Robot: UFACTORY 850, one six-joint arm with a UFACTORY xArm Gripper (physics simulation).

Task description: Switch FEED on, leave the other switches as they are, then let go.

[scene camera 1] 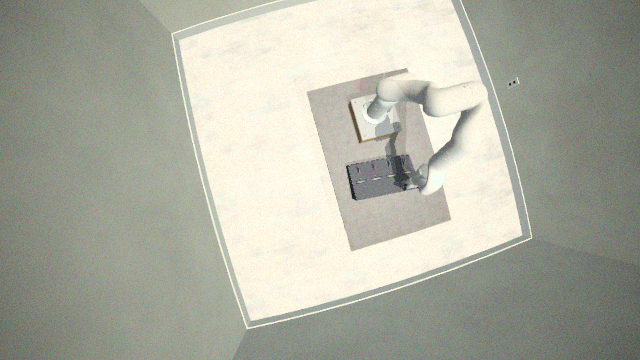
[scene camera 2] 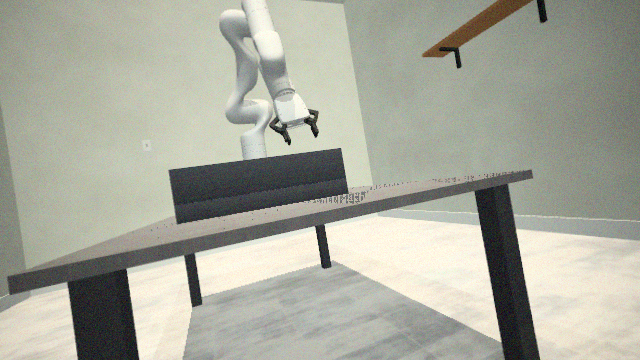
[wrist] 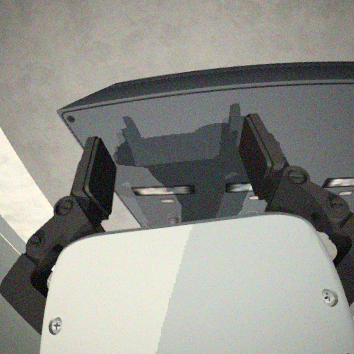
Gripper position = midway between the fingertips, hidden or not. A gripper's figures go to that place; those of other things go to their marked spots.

Scene:
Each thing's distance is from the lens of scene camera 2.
gripper (scene camera 2: 303, 139): 89 cm
dark switch panel (scene camera 2: 200, 192): 83 cm

